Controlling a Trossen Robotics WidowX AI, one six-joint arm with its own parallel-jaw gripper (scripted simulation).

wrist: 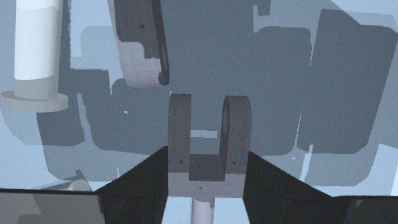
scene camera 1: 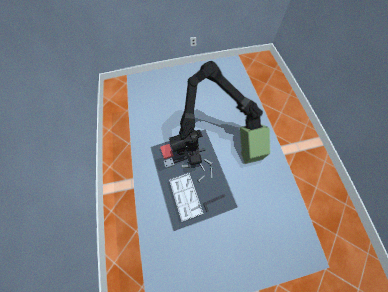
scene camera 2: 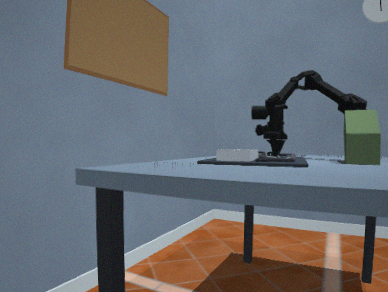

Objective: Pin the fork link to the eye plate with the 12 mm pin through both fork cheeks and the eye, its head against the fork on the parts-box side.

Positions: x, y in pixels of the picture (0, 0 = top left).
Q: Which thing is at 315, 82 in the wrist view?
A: A dark mat.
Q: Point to a dark mat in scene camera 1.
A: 209, 188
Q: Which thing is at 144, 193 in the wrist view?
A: The gripper.
